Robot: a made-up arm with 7 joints.
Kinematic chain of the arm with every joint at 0, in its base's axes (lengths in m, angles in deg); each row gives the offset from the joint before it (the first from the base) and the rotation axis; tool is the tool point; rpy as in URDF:
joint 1: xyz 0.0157 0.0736 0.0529 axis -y
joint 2: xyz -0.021 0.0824 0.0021 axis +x
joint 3: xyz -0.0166 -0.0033 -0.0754 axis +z
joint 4: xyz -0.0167 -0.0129 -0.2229 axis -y
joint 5: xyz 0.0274 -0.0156 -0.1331 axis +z
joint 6: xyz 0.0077 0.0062 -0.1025 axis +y
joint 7: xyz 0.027 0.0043 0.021 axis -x
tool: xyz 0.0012 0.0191 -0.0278 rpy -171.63 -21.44 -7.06
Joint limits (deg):
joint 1: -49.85..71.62
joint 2: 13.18..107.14
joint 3: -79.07..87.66
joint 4: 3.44..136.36
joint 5: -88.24..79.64
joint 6: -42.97..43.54
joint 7: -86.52..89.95
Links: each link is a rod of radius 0.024 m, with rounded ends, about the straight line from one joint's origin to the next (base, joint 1, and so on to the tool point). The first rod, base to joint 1, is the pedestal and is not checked.
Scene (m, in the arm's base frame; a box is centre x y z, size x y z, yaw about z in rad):
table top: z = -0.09
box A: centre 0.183 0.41 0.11 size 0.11 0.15 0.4 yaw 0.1
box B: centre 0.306 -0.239 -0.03 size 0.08 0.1 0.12 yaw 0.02
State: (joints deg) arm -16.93 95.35 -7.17 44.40 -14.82 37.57 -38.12
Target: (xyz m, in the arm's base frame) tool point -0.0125 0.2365 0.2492
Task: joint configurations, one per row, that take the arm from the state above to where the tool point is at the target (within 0.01 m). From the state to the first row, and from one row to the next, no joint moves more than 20 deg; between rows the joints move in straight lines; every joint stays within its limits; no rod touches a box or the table.
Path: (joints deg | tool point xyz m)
1: -11.14 97.25 12.27 40.79 -4.30 30.14 -32.98 | 0.1813 0.5851 0.1270
2: -5.34 99.16 31.71 37.18 6.23 22.71 -27.85 | 0.1355 0.5893 0.2181
3: 0.45 101.06 51.14 33.58 16.75 15.28 -22.71 | 0.0608 0.5927 0.2750
4: 6.24 102.97 70.58 29.97 27.28 7.84 -17.58 | -0.0215 0.5978 0.2926
5: 12.86 103.80 70.07 48.08 29.01 14.98 -20.19 | -0.0407 0.5300 0.3290
6: 19.47 104.64 69.55 66.19 30.74 22.12 -22.81 | -0.0665 0.4530 0.3408
7: 26.09 105.47 69.03 84.31 32.47 29.26 -25.43 | -0.0917 0.3744 0.3254
8: 32.70 106.31 68.52 102.42 34.20 36.40 -28.04 | -0.1090 0.3020 0.2846
9: 39.32 107.14 68.00 120.53 35.93 43.54 -30.66 | -0.1125 0.2432 0.2233
10: 33.31 107.14 65.91 118.28 19.33 43.54 -32.17 | -0.0841 0.2396 0.2352
11: 27.30 107.14 63.81 116.02 2.72 43.54 -33.68 | -0.0505 0.2369 0.2442
12: 21.29 107.14 61.71 113.76 -13.88 43.54 -35.20 | -0.0125 0.2365 0.2492

